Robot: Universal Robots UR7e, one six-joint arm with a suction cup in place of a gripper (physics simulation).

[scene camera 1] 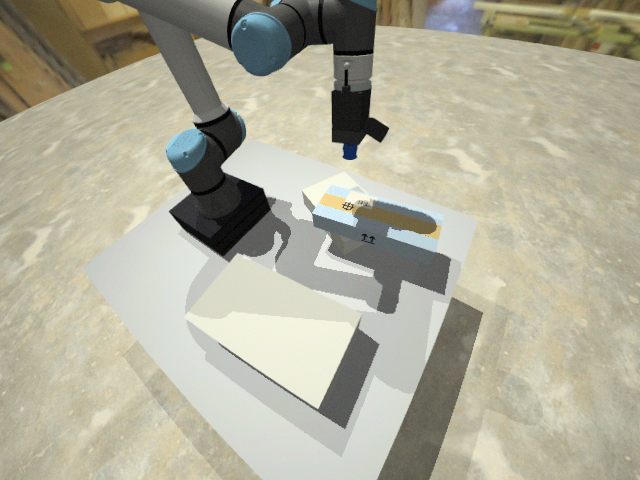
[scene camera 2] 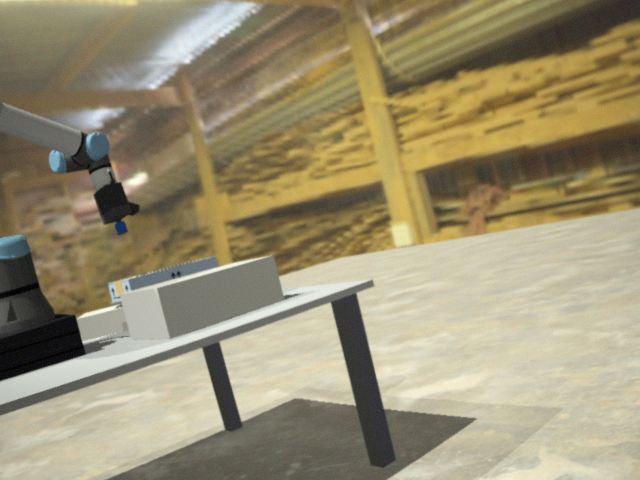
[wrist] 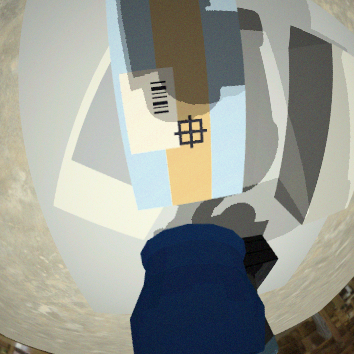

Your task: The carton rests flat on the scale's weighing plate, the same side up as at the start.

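Where they show: hand, tool point: (scene camera 1: 349, 156) (scene camera 2: 122, 232) (wrist: 193, 261); arm's base, link origin: (scene camera 1: 220, 201) (scene camera 2: 27, 325).
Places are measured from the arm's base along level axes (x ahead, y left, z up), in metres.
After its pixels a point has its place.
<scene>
The light blue carton (scene camera 1: 374, 222) {z 0.047, x 0.516, y 0.039 m} (scene camera 2: 191, 267) {z 0.032, x 0.575, y 0.003 m} (wrist: 227, 130) {z 0.047, x 0.425, y 0.032 m} lies with its orange band, barcode label and crosshair mark facing up. It looks roughly level on a low cream block (scene camera 1: 321, 187) {z -0.031, x 0.289, y 0.204 m} (scene camera 2: 100, 321) {z -0.056, x 0.282, y 0.127 m} (wrist: 100, 200) {z -0.031, x 0.328, y 0.218 m}, which I take for the scale. The carton hides most of the block's top and the weighing plate, and the contact between them is mostly hidden. The carton's right end in scene camera 1 reaches out past the block. My gripper (scene camera 1: 349, 157) (scene camera 2: 121, 232) (wrist: 192, 231), a blue suction cup, is open and empty, apart from the carton and above its labelled end.
A large cream box (scene camera 1: 279, 330) {z 0.020, x 0.403, y -0.297 m} (scene camera 2: 222, 297) {z -0.046, x 0.346, y -0.377 m} (wrist: 342, 130) {z 0.019, x 0.397, y -0.236 m} stands on the grey table (scene camera 1: 139, 268) {z -0.100, x -0.193, y -0.293 m} (scene camera 2: 330, 295) {z -0.103, x 0.512, y -0.572 m}, in front of the carton in scene camera 1. The arm's black base (scene camera 1: 222, 222) {z 0.001, x 0.070, y -0.075 m} (scene camera 2: 41, 341) {z -0.040, x -0.026, y -0.122 m} is at the left in both scene views.
</scene>
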